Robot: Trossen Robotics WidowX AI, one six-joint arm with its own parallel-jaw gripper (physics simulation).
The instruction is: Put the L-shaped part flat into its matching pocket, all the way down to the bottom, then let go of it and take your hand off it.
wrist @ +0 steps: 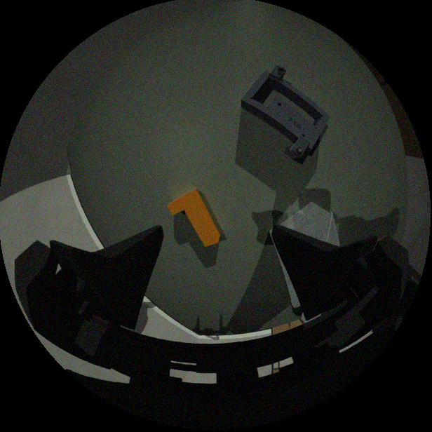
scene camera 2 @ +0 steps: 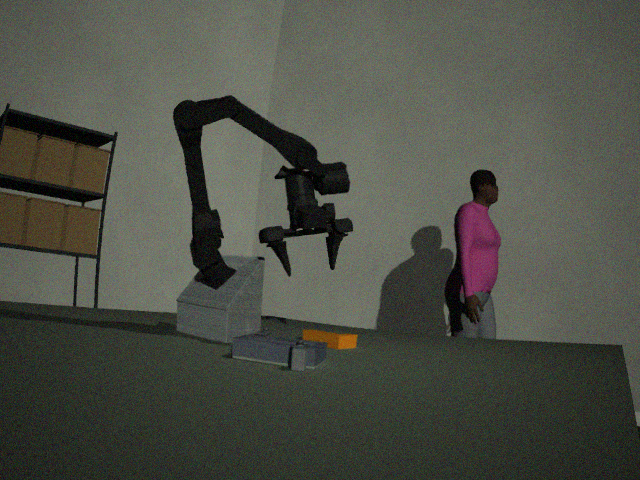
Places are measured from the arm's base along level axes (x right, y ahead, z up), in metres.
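Where they show: gripper, fingertip midpoint: (scene camera 2: pixel 311 273); arm's base, link origin: (scene camera 2: pixel 218 277).
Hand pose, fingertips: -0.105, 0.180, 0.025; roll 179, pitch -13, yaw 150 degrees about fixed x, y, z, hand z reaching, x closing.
Observation:
Things, the pixels of their top centre, and the offset from my fingertips, as dx, dy, dz. Level surfaces: height alone.
- orange L-shaped part, top centre: (scene camera 2: pixel 329 332) -0.092, -0.017, -0.129
- grey-blue tray, top centre: (scene camera 2: pixel 281 333) +0.167, +0.096, -0.111
- dark green table, surface height: dz -0.158
The orange L-shaped part (scene camera 2: pixel 329 338) (wrist: pixel 201 217) lies flat on the table, outside the tray, and its full L outline shows in the wrist view. The grey-blue tray (scene camera 2: pixel 261 350) (wrist: pixel 270 119) with the pocket stands apart from it, at the upper right in the wrist view and in front of the part in the scene view. The pocket is hollow, with its floor visible in the wrist view. My gripper (scene camera 2: pixel 310 272) (wrist: pixel 218 231) is wide open and empty, fingers pointing down, well above the table and the part.
The grey sloped base block (scene camera 2: pixel 204 315) (wrist: pixel 312 225) of the arm stands on the dark green table (scene camera 2: pixel 361 413) (wrist: pixel 150 125) behind the tray. A shelf rack (scene camera 2: pixel 105 180) with boxes is at the far left. A person in a pink top (scene camera 2: pixel 478 248) stands beyond the table at the right.

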